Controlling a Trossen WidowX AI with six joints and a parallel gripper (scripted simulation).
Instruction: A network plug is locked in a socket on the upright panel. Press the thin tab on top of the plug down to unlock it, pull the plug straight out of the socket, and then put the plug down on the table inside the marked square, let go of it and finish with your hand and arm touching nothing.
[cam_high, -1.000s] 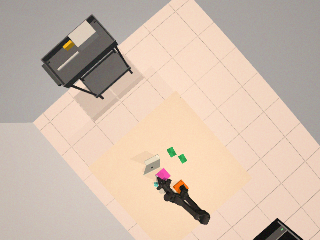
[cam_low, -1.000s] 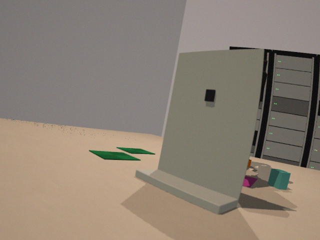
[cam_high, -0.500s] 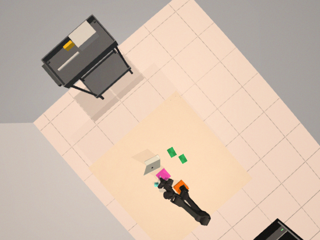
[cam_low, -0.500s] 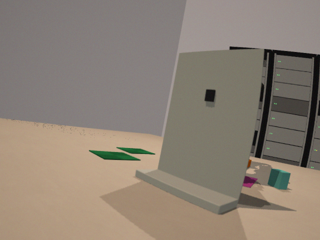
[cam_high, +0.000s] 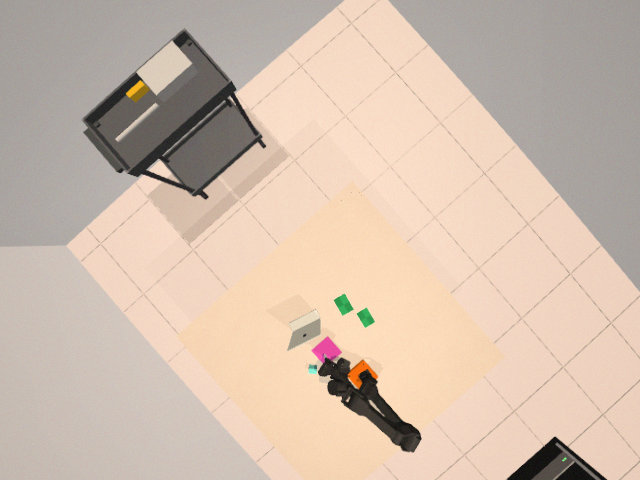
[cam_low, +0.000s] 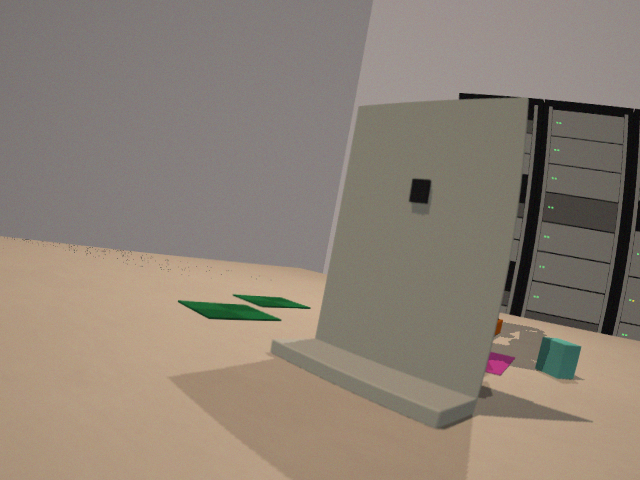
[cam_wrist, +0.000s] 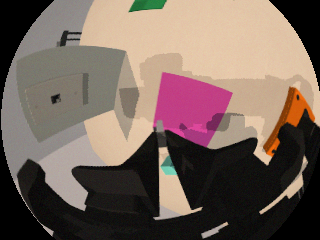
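Right now the magenta marked square is 8 cm below my gripper tip and 1 cm behind it. The rest, counted from my gripper tip: grey upright panel: 19 cm ahead, 2 cm above, 1 cm to the left.
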